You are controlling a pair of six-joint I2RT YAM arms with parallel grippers.
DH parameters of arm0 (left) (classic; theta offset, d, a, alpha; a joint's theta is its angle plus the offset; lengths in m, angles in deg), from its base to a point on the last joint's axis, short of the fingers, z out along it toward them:
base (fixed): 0 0 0 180
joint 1: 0 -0.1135 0.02 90
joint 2: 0 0 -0.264 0
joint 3: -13.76 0 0.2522 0
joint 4: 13.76 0 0.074 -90
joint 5: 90 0 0 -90
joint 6: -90 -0.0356 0 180
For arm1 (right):
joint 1: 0 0.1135 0.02 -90
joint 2: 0 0 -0.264 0
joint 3: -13.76 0 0.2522 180
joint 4: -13.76 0 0.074 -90
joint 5: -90 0 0 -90
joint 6: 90 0.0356 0 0
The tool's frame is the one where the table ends.
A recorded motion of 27 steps. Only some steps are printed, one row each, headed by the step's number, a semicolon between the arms.
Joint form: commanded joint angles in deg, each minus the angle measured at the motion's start. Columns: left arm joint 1, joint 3, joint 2, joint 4, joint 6, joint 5; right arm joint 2, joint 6, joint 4, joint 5, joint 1, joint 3.
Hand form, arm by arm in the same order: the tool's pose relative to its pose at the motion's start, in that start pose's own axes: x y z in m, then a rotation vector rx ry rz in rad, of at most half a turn. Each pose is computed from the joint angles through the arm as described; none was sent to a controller.
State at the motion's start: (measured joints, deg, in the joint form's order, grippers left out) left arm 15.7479 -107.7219 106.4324 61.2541 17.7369 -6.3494; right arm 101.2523 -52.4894 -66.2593 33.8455 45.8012 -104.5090
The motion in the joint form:
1: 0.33 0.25 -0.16 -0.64 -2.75 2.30; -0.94 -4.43 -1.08 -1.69 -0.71 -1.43
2: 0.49 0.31 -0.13 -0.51 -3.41 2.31; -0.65 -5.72 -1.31 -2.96 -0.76 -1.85
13: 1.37 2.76 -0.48 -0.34 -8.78 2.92; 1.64 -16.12 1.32 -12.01 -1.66 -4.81
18: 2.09 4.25 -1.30 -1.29 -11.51 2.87; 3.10 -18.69 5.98 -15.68 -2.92 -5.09
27: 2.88 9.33 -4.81 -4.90 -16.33 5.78; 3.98 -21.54 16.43 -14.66 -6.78 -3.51
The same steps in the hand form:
1: 0.0007 -0.0036 -0.0004 0.0441 0.0025 0.0521; -0.0024 0.0010 -0.0132 0.0407 0.0144 -0.0804
2: 0.0014 -0.0046 -0.0001 0.0447 0.0062 0.0663; -0.0020 -0.0005 -0.0132 0.0525 0.0340 -0.1010
13: 0.0113 -0.0089 0.0068 0.0536 0.0456 0.1769; -0.0012 -0.0199 -0.0145 0.1814 0.1554 -0.2943
18: 0.0157 -0.0125 0.0064 0.0611 0.0398 0.2350; 0.0037 -0.0373 -0.0127 0.2703 0.1967 -0.3449
27: 0.0274 -0.0151 0.0011 0.1265 0.0119 0.3276; 0.0171 -0.0660 -0.0203 0.4100 0.1566 -0.4073

